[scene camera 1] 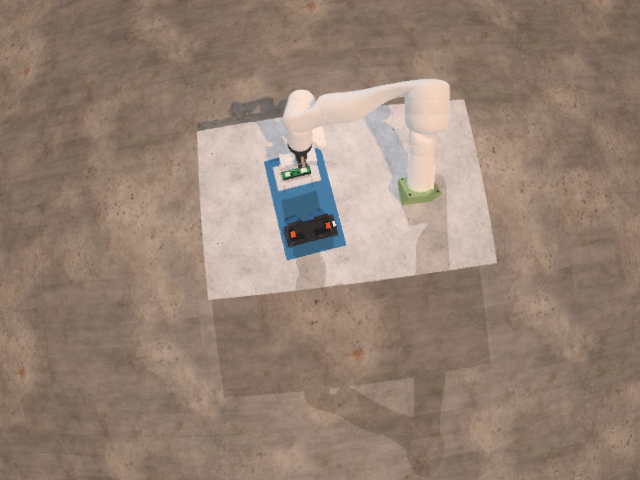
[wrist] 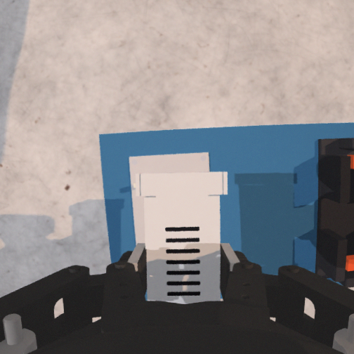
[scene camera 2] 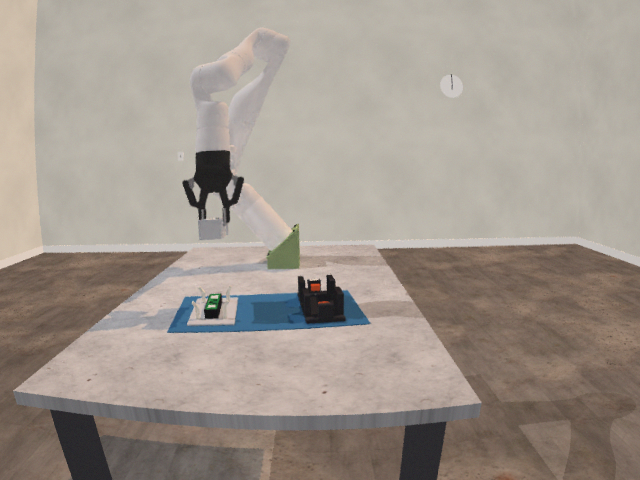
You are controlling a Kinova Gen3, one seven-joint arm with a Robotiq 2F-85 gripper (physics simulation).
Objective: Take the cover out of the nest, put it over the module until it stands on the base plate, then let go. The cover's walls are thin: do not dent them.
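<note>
My gripper (scene camera 2: 214,216) (wrist: 182,258) is shut on the white cover (scene camera 2: 210,228) (wrist: 182,210), which has black slots in its top. It holds the cover high above the mat and looks level. The green and black module (scene camera 1: 296,173) (scene camera 2: 212,305) stands on the white base plate (scene camera 1: 283,184) (scene camera 2: 206,322) (wrist: 170,162), between pale upright posts. In scene camera 2 the cover hangs well above the module, clear of the posts. In the wrist view the cover hides the module and much of the plate. The black nest (scene camera 1: 310,231) (scene camera 2: 324,311) (wrist: 331,210) is empty, with orange parts showing.
Base plate and nest stand on a blue mat (scene camera 1: 333,206) (scene camera 2: 276,317) (wrist: 270,145), on a pale stone-look table (scene camera 1: 242,258) (scene camera 2: 258,366) (wrist: 175,65). The green arm mount (scene camera 1: 419,197) (scene camera 2: 286,254) stands away from the mat. A shadow lies on the mat between plate and nest.
</note>
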